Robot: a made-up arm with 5 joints.
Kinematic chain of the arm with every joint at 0, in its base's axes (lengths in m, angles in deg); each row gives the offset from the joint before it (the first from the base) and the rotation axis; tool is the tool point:
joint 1: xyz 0 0 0.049 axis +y
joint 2: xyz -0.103 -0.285 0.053 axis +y
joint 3: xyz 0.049 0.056 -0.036 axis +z
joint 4: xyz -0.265 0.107 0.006 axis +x
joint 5: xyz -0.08 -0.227 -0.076 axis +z
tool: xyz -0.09 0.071 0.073
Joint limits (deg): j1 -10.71..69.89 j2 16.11..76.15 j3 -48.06..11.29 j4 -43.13..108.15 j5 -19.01..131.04
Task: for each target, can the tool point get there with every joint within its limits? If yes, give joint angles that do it. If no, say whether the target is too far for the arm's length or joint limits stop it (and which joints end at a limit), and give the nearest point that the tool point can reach.
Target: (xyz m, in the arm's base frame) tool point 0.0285 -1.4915 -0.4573
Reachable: no: too far | nearest point -0.3656 -0.5057 -0.0402 | short by 1.141 m
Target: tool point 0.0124 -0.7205 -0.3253
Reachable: no: joint limits stop it (at a limit: joint 1, joint 2, joint 3, joint 5) | nearest point -0.3766 -0.4783 -0.0986 | short by 0.511 m
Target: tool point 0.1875 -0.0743 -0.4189
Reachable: no: joint limits stop it (at a limit: joint 1, joint 2, joint 3, joint 4, joint 5) | nearest point -0.1613 0.1680 -0.2685 | short by 0.451 m
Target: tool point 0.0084 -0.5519 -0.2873
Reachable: no: joint limits stop it (at a limit: joint 1, joint 2, joint 3, joint 5) | nearest point -0.3828 -0.4604 -0.1256 | short by 0.433 m
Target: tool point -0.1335 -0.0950 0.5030
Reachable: yes | joints -2.13 69.90 -37.42 -31.18 82.90
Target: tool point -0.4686 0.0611 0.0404
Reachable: yes | joints 2.40 22.16 -40.58 56.28 33.68
